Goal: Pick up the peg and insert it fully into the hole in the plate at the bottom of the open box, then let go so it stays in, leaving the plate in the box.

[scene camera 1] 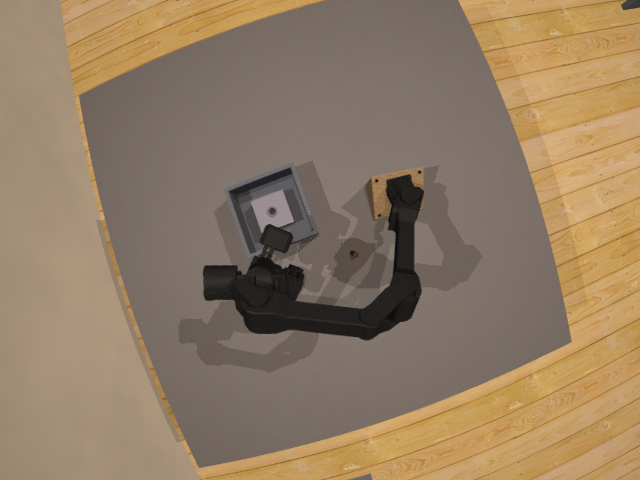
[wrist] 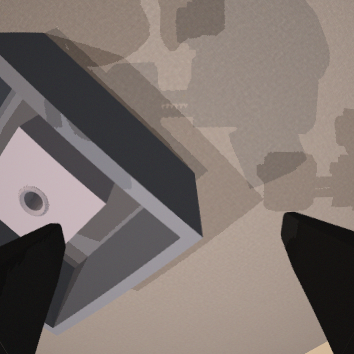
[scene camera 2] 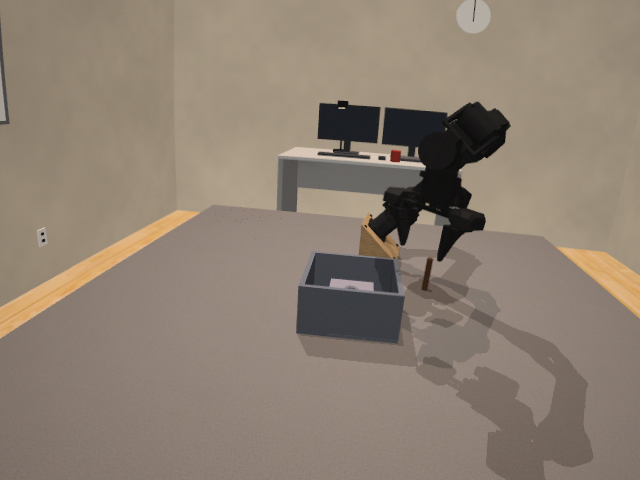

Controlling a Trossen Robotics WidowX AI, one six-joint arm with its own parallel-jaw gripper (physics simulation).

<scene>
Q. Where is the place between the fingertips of the gripper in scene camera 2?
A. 420, 252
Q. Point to a pale plate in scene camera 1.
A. At 263, 206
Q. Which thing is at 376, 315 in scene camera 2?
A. A grey box.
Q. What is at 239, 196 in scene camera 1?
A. A grey box.
</scene>
